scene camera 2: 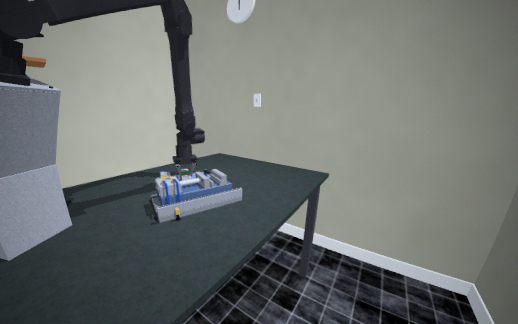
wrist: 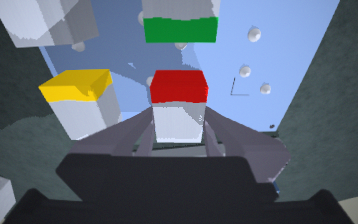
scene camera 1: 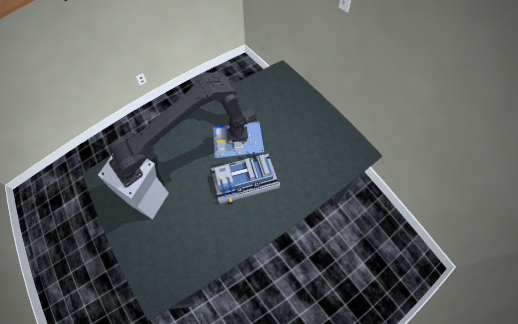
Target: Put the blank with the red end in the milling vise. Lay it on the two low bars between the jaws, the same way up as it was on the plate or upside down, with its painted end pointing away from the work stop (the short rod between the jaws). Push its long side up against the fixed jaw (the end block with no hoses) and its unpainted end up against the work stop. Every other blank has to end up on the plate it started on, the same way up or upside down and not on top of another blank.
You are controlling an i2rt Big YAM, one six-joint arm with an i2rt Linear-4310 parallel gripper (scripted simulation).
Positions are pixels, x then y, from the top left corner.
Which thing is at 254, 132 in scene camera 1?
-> A blue plate.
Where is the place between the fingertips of the gripper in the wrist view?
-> At 179, 111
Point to a blue plate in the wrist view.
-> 280, 58
